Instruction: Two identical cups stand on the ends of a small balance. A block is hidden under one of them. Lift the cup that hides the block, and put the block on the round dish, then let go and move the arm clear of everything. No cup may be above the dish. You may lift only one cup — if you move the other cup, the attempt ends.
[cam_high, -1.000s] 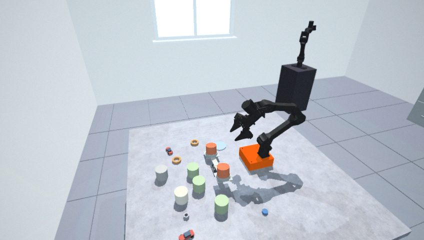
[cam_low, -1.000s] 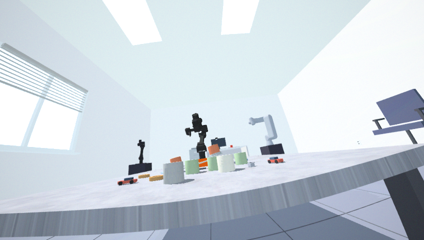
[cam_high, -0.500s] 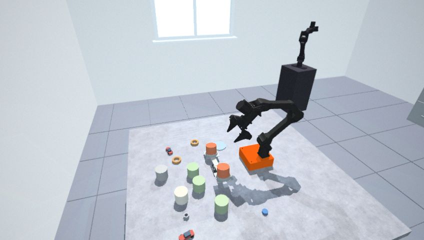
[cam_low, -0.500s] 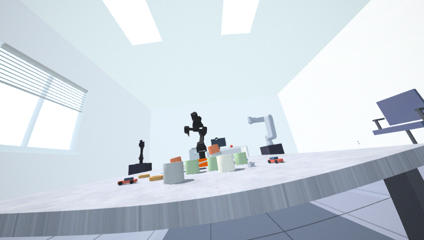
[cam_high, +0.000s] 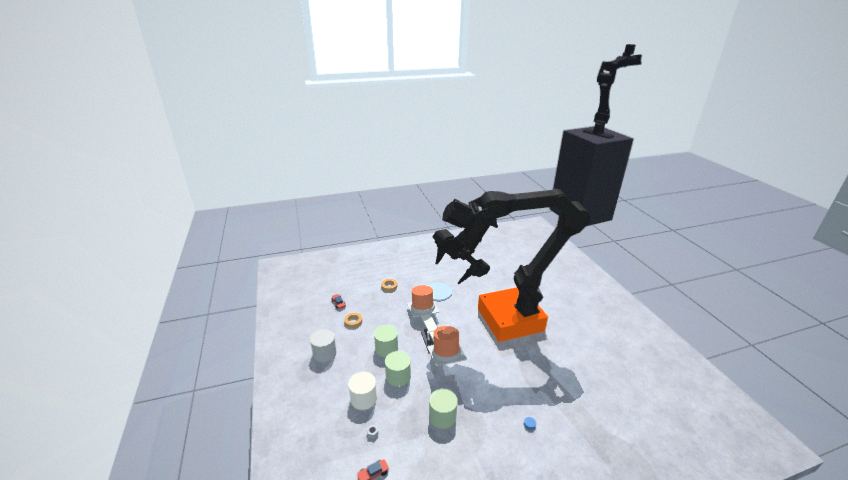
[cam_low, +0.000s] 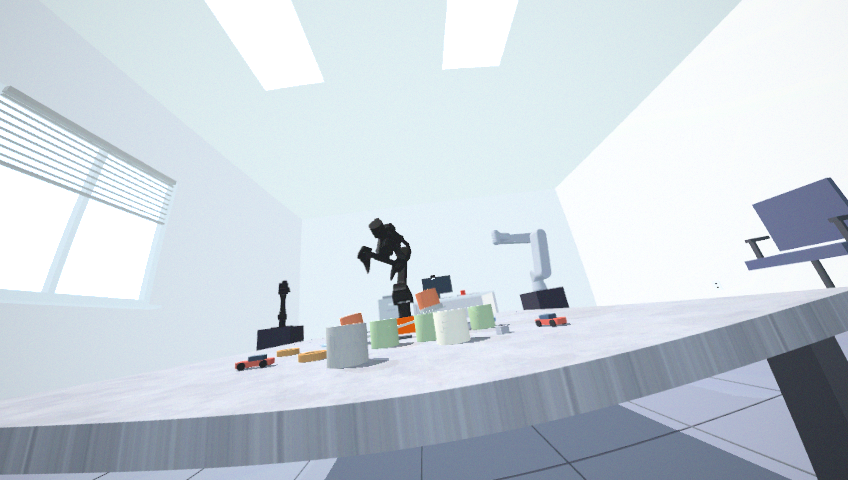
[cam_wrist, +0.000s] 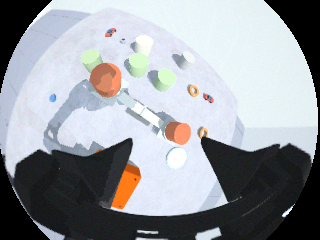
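The small pale block lies 4 cm ahead of my gripper tip, 10 cm to the right of it and 17 cm below it. From my gripper tip the other things lie so: blue disc 5 cm behind, 41 cm to the left, 21 cm below; small balance 6 cm ahead, 4 cm to the left, 18 cm below; pale blue round dish 6 cm behind, 18 cm to the right, 21 cm below.
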